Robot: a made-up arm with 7 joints.
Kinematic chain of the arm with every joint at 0, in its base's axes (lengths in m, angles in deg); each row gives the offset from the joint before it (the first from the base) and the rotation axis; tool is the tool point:
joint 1: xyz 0 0 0 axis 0 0.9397 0.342
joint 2: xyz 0 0 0 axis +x
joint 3: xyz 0 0 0 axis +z
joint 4: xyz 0.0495 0 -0.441 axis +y
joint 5: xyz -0.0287 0 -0.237 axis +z
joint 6: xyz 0 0 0 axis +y
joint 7: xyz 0 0 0 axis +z
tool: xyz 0 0 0
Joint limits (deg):
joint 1: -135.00..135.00
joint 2: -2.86..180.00
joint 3: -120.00..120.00
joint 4: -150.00..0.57
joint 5: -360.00..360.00
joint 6: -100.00..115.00
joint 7: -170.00..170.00
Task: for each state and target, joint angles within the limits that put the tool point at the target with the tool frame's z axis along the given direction. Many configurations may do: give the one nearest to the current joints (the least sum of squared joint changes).
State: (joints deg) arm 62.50 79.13 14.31 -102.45 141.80 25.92 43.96
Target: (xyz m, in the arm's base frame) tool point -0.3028 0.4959 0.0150 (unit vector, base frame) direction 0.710 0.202 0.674
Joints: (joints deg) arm 117.33 89.51 -4.18 -79.98 133.35 36.63 43.96
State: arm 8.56 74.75 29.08 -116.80 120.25 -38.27 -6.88
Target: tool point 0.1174 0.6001 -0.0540 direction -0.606 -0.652 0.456
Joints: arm 40.04 101.99 -9.64 -67.86 134.37 -8.39 -6.88
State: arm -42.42 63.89 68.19 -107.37 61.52 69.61 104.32
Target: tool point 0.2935 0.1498 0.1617 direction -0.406 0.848 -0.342
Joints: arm -67.47 39.99 27.02 -137.54 79.41 72.77 104.32
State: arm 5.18 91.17 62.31 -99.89 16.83 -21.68 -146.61
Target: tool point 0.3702 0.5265 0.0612 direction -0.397 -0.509 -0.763
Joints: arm -45.28 63.30 38.06 -52.56 18.60 -12.24 -146.61
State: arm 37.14 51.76 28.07 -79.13 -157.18 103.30 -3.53
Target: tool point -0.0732 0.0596 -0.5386 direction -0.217 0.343 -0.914
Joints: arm 40.25 8.82 -7.76 -91.03 -195.49 114.89 -3.53
